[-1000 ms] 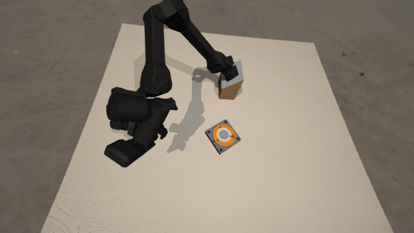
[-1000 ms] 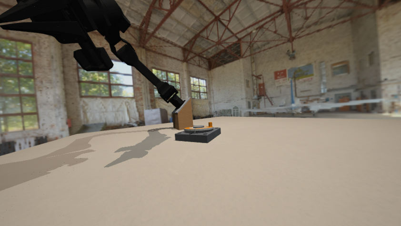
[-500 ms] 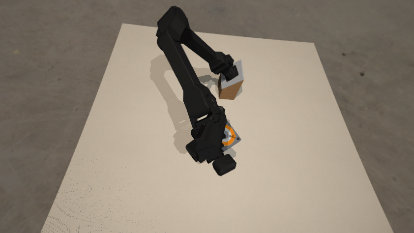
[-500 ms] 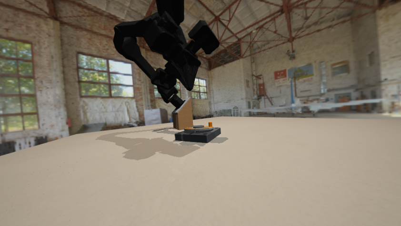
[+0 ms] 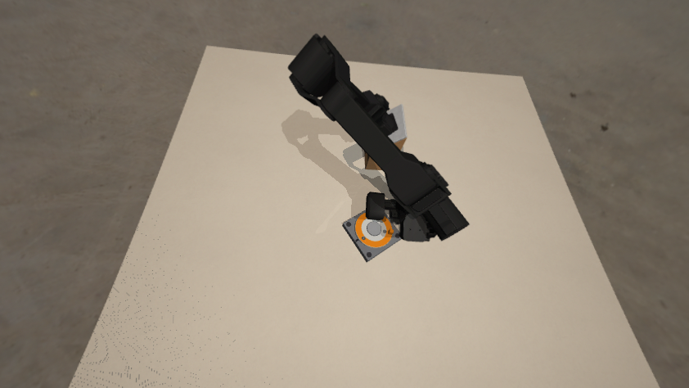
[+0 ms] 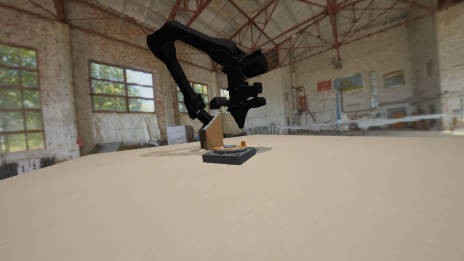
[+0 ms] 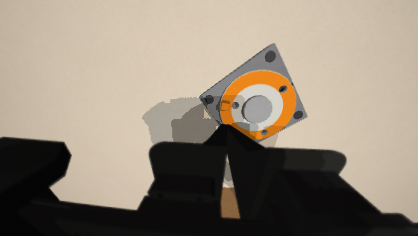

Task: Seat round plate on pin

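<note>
Now: the round plate 30 mm to the right of my gripper tip and 50 mm below it. From my gripper tip the other things lie so: square base: 50 mm to the right, 70 mm below.
</note>
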